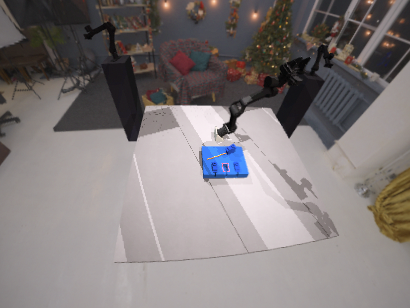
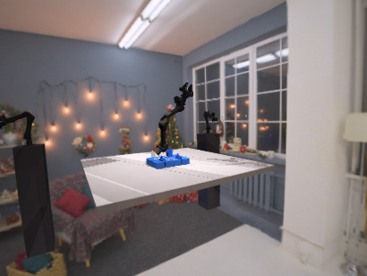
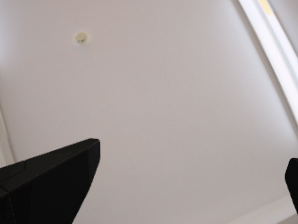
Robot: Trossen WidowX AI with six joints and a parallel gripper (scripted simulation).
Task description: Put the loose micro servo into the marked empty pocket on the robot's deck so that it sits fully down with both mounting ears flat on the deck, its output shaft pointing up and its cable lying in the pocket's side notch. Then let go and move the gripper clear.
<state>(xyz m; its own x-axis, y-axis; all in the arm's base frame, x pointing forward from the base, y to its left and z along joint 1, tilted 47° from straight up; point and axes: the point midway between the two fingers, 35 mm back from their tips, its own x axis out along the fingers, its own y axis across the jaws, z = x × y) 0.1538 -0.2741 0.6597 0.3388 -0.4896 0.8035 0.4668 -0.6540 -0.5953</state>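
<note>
The blue deck lies 40 mm ahead of my gripper tip, 300 mm to the right of it and 700 mm below it.
</note>
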